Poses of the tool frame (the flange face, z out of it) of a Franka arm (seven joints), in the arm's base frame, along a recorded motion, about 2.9 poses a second.
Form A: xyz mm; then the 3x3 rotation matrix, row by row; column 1 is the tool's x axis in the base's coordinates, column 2 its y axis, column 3 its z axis. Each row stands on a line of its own.
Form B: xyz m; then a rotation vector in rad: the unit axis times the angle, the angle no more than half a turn. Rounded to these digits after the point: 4 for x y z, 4 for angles.
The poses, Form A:
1:
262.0, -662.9, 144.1
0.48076, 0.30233, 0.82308
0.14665, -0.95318, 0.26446
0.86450, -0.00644, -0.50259
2:
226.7, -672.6, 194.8
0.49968, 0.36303, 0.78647
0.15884, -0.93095, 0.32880
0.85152, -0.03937, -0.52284
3:
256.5, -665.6, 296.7
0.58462, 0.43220, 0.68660
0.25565, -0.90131, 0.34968
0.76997, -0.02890, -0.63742
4:
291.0, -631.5, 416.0
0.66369, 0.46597, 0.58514
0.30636, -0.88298, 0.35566
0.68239, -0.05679, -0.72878
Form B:
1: 0.2620, -0.6629, 0.1441, -2.5642, -0.3921, -1.4736
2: 0.2267, -0.6726, 0.1948, -2.5296, -0.4470, -1.4029
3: 0.2565, -0.6656, 0.2967, -2.6014, -0.5729, -1.2132
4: 0.2910, -0.6315, 0.4160, -2.6535, -0.6257, -1.0268
